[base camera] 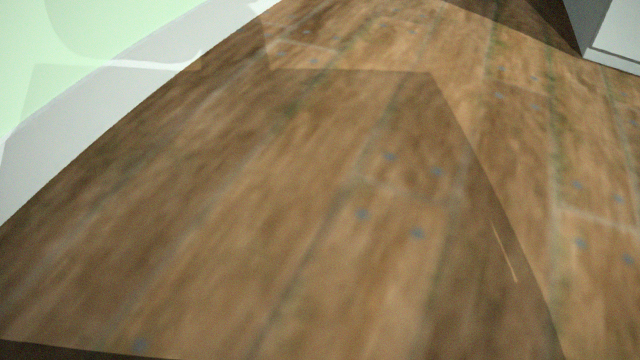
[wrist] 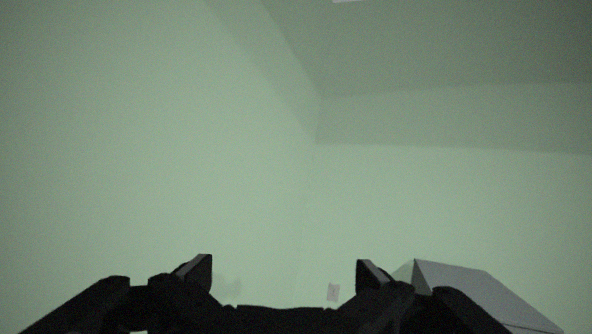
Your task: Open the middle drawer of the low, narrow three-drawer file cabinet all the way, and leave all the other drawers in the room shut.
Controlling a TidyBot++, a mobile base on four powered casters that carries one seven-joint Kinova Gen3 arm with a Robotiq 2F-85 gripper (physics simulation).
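Frame: origin at the arm's base, x ahead, y left, z up, level; centimetres.
Where they show: gripper, fingertip midpoint: (wrist: 284, 273).
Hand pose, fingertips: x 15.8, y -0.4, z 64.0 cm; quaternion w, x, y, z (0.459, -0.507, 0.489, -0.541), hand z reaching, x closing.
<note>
After its pixels a point has its place.
My gripper (wrist: 284, 273) @(x 15.8, y -0.4, z 64.0 cm) is open and empty, its two black fingers wide apart at the bottom of the wrist view, with the green wall beyond them. A pale grey cabinet (base camera: 620, 35) @(x 78.3, y -64.0, z -31.5 cm) (wrist: 470, 282) @(x 106.2, y -93.7, z 34.0 cm) shows in part. Its lower corner and base stand on the floor at the top right of the base camera view. Its flat top shows at the lower right of the wrist view, beyond and partly hidden by the right finger. Its drawers and handles are out of view, so I cannot tell whether it is the low three-drawer file cabinet.
A green wall (base camera: 120, 25) @(x 62.5, y 28.9, z -26.9 cm) (wrist: 175, 150) @(x 66.8, y 27.0, z 72.9 cm) with a white baseboard (base camera: 75, 130) @(x 49.2, y 33.6, z -36.1 cm) runs along the left of the base camera view. A wall outlet (wrist: 333, 292) @(x 164.8, y -47.0, z 0.6 cm) sits low near the room corner. A dark shadow lies over the wood floor (base camera: 525, 150) @(x 49.7, y -30.6, z -39.7 cm).
</note>
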